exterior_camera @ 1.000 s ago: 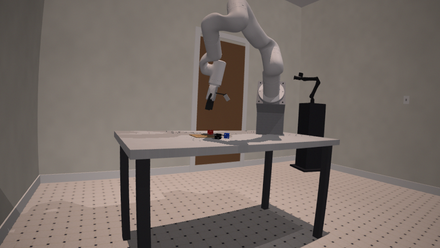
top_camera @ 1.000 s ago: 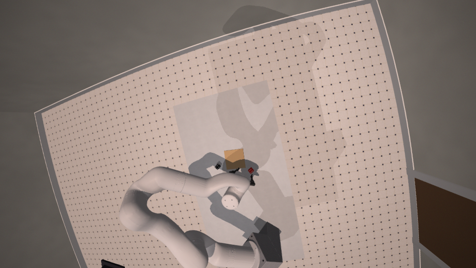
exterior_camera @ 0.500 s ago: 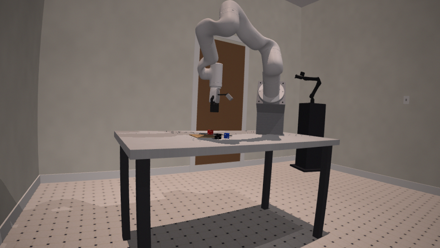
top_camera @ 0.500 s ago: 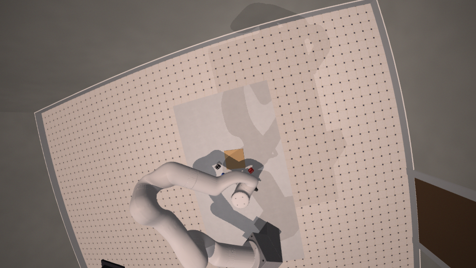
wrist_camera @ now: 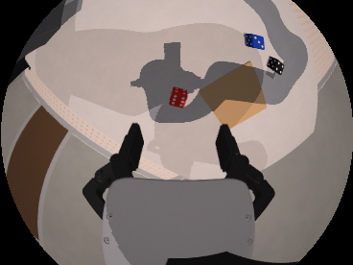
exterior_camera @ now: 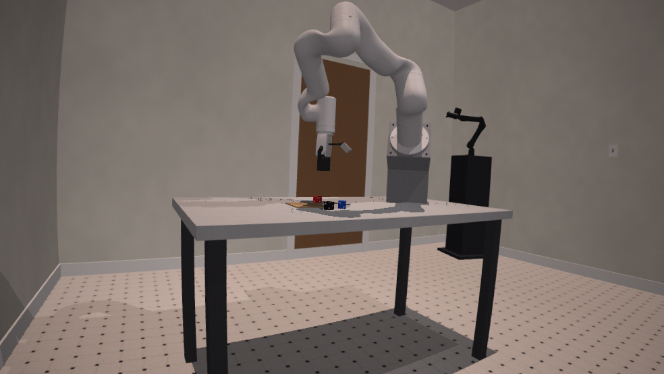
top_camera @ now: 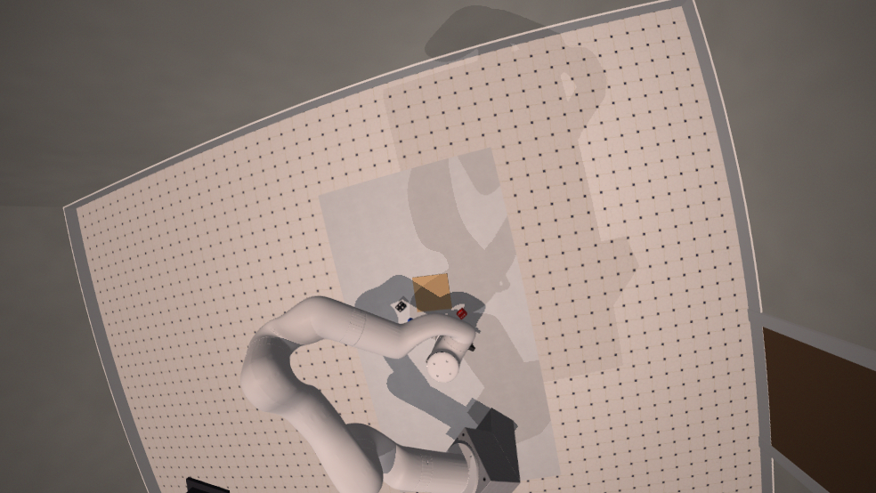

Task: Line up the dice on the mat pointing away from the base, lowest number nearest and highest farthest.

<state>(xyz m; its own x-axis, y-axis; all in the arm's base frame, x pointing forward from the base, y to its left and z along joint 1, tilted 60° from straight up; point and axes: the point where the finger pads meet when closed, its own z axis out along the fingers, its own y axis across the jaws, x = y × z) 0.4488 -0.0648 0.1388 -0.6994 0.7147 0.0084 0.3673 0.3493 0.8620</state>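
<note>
My gripper is now 2 cm short of the red die, 1 cm to the left of it and 14 cm above it. Round my hand: black die (2 cm ahead, 23 cm to the left, 14 cm below); blue die (4 cm behind, 18 cm to the left, 14 cm below); tan mat (9 cm ahead, 11 cm to the left, 15 cm below).
</note>
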